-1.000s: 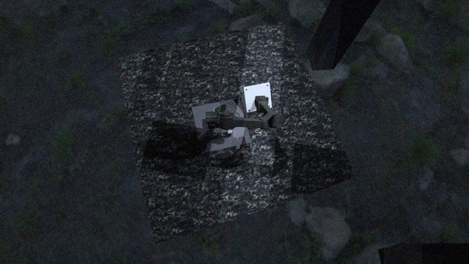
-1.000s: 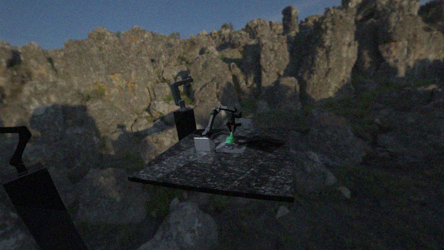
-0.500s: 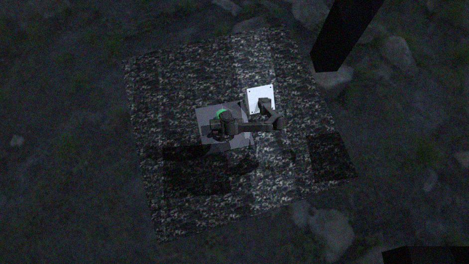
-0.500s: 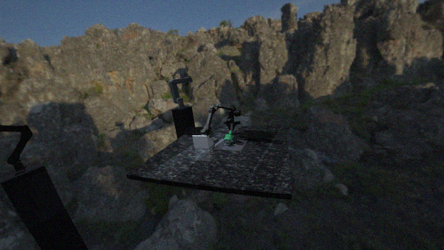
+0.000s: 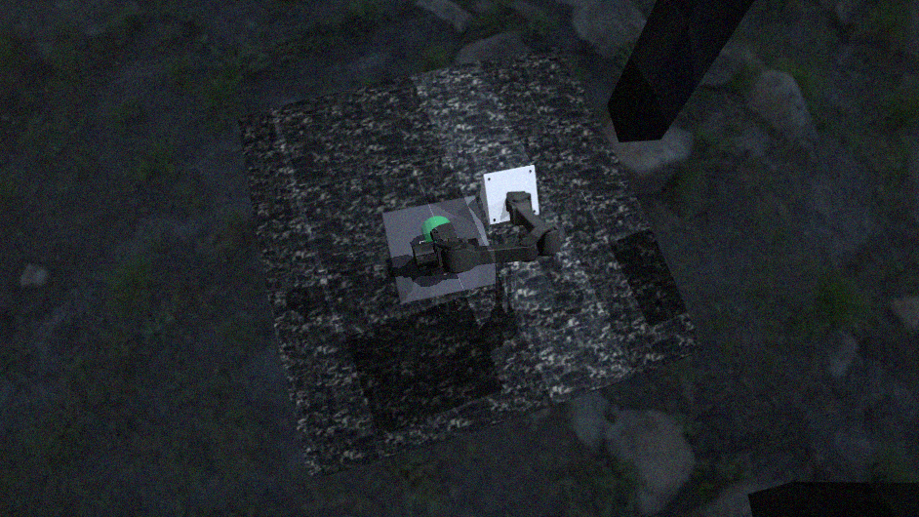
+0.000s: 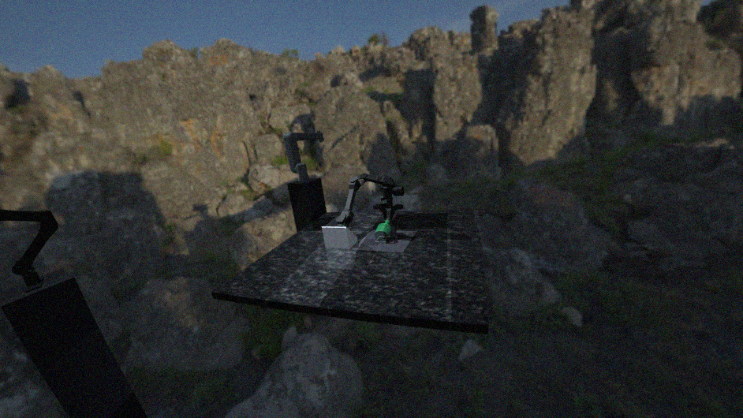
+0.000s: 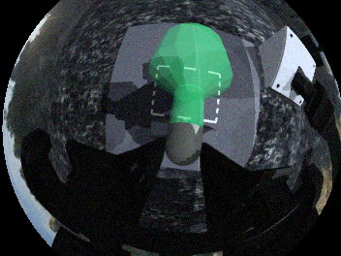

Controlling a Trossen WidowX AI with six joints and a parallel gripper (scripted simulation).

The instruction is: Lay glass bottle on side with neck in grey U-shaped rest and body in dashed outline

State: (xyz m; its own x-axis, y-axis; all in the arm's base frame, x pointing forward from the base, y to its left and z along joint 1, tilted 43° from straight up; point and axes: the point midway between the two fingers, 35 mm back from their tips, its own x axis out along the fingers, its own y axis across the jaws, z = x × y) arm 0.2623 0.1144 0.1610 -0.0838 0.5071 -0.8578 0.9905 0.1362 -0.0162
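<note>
My gripper tip is now 50 mm to the left of the green glass bottle and 20 mm above it. The rest, counted from my gripper tip: grey mat (10 mm ahead, 80 mm to the right, 100 mm below).
</note>
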